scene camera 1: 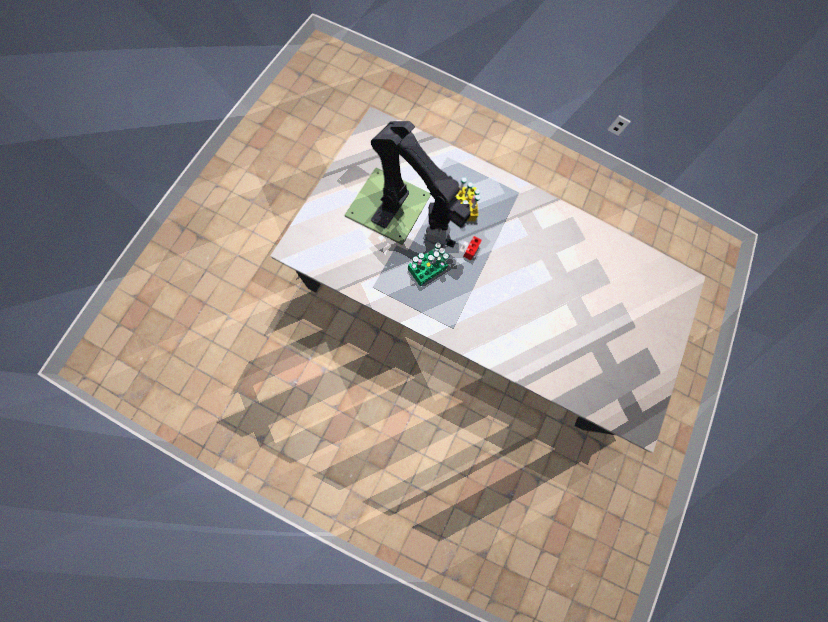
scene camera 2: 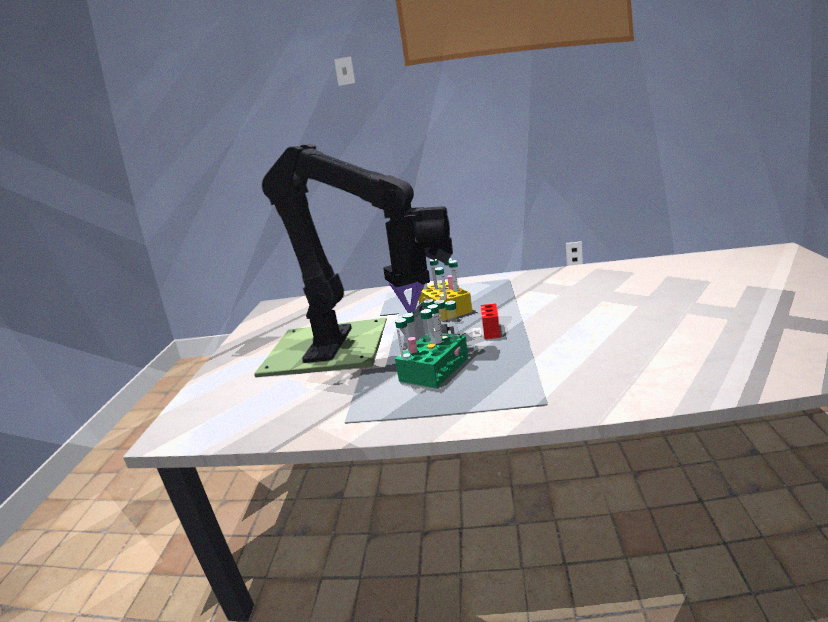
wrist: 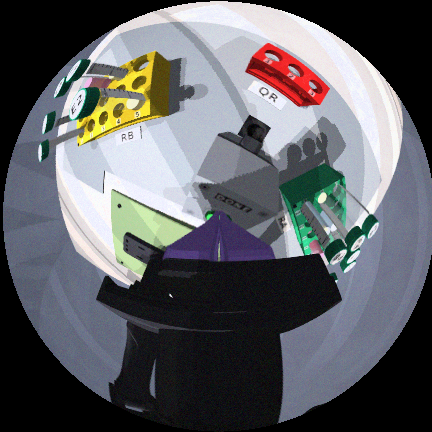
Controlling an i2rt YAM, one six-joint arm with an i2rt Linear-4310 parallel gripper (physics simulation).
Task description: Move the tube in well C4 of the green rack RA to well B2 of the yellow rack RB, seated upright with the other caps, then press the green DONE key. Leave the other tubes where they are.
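Places are measured from the arm's base along level axes (x back, y up, z left), in metres.
Pixels of known places: gripper, fingertip midpoint: point(scene camera 1: 434, 226) point(scene camera 2: 411, 312) point(wrist: 218, 216); arm's base, link origin: point(scene camera 1: 390, 206) point(scene camera 2: 328, 343).
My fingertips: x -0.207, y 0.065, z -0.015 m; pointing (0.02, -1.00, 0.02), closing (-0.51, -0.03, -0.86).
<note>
For each thing: its top centre in the pictures, then the offset to it from my fingertips. "spot": a spot on its surface instead. Level surfaces: height alone.
- green DONE key, surface spot: point(wrist: 209, 216) spot: dx +0.006, dy -0.003, dz +0.006 m
- yellow rack RB, top centre: point(wrist: 103, 99) point(scene camera 2: 442, 290) point(scene camera 1: 467, 201) dx -0.056, dy -0.020, dz +0.180 m
- front cap, surface spot: point(wrist: 82, 103) spot: dx -0.060, dy +0.055, dz +0.115 m
- green rack RA, top centre: point(wrist: 325, 225) point(scene camera 2: 431, 346) point(scene camera 1: 428, 264) dx -0.053, dy -0.020, dz -0.143 m
- red three-hole block, top centre: point(wrist: 295, 69) point(scene camera 2: 489, 310) point(scene camera 1: 473, 245) dx -0.169, dy -0.020, dz +0.019 m
- QR label, surface spot: point(wrist: 268, 95) spot: dx -0.135, dy -0.068, dz +0.016 m
- grey mat, surface height: dy -0.070 m
My gripper point(scene camera 2: 410, 311) point(wrist: 218, 216) is shut and empty, its purple fingertips together. In the wrist view the tips cover most of the green DONE key point(wrist: 209, 216) on its grey box point(wrist: 240, 170); whether they touch it I cannot tell. The yellow rack RB point(scene camera 1: 473, 208) point(scene camera 2: 457, 304) point(wrist: 160, 85) holds several upright green-capped tubes; one front cap point(wrist: 82, 103) reads E2. The green rack RA point(scene camera 1: 421, 273) point(scene camera 2: 418, 371) point(wrist: 312, 181) holds several upright green-capped tubes. Which wells C4 and B2 are, and whether they are filled, I cannot make out.
A red three-hole block point(scene camera 1: 472, 247) point(scene camera 2: 490, 321) point(wrist: 287, 75) stands beyond the DONE box, by the QR label point(wrist: 268, 95). The arm's base stands on a light green plate point(scene camera 1: 364, 200) point(scene camera 2: 281, 358) point(wrist: 125, 210). The racks stand on a grey mat point(scene camera 1: 448, 314) point(scene camera 2: 508, 395).
</note>
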